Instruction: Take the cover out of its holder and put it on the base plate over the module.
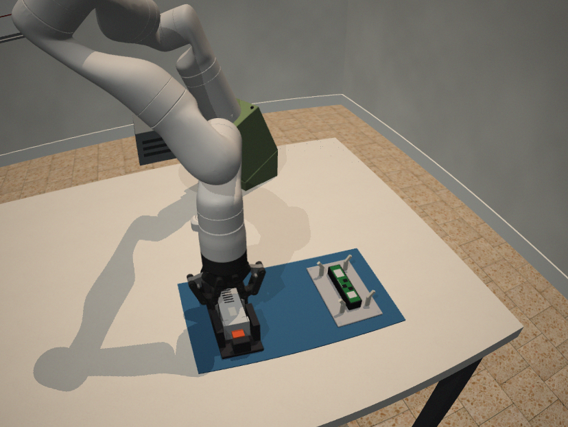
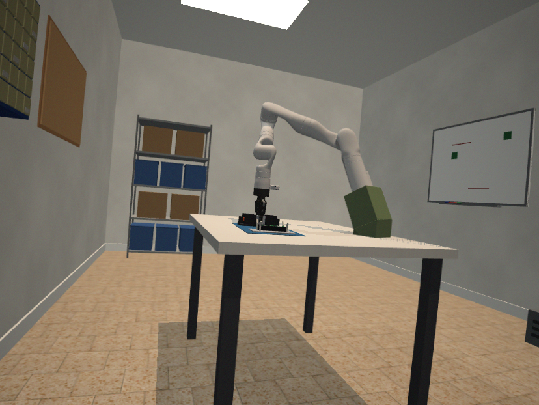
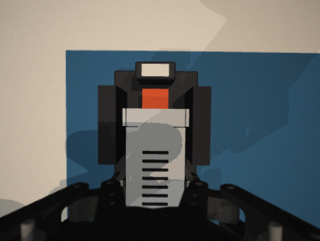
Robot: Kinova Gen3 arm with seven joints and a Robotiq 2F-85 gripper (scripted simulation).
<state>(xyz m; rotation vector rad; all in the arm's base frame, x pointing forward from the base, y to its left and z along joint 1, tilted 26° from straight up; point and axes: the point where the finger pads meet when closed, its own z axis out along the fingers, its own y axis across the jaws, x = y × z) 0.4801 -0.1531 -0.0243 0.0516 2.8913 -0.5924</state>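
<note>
Right now the grey cover is right at my hand.
</note>
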